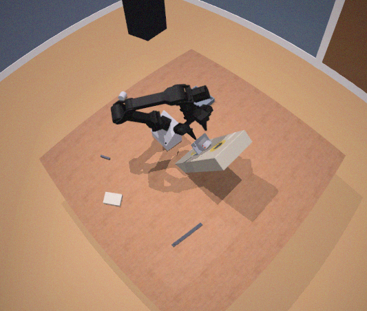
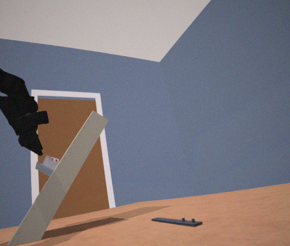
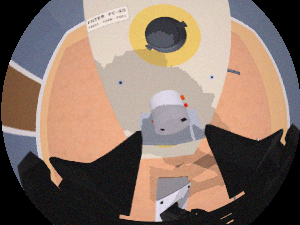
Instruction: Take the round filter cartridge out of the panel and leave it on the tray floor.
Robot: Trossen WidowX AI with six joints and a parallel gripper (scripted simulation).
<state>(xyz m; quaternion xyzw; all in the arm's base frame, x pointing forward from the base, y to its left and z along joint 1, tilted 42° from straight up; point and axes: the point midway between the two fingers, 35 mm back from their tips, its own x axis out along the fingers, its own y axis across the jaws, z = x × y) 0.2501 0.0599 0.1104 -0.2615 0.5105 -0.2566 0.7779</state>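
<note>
Right now my gripper tip is 40 mm above the round white filter cartridge and 20 mm short of it. Also, from my gripper tip: beige service panel 70 mm ahead, 60 mm below, 10 mm to the right; beige block 420 mm to the right, 230 mm below, 210 mm behind; blue-grey tray 320 mm to the left, 260 mm behind, 230 mm below.
</note>
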